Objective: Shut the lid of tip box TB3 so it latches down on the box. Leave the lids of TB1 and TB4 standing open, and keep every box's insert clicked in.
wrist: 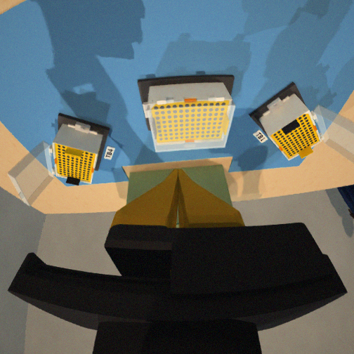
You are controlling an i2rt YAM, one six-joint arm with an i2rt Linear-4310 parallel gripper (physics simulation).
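The middle tip box, TB3 by elimination as its label does not show, is a grey box (187,92) with a yellow insert at the centre of the wrist view. Its clear lid (192,146) lies over the insert; whether it is latched cannot be told. TB4 (77,134) stands at the left, with its clear lid (31,173) open to the left. TB1 (286,114) stands at the right, with its clear lid (341,134) open to the right. Their yellow inserts (74,164) (300,137) sit in the boxes. My gripper (177,175) is shut and empty, on the near side of the middle box in view.
The boxes have dark bases on a blue mat (185,20) with a tan table edge (55,201) in front. A green panel (141,184) with a tan rim shows behind my fingers. White labels (109,152) (259,136) lie beside TB4 and TB1. A dark blue object (348,195) shows at the right edge.
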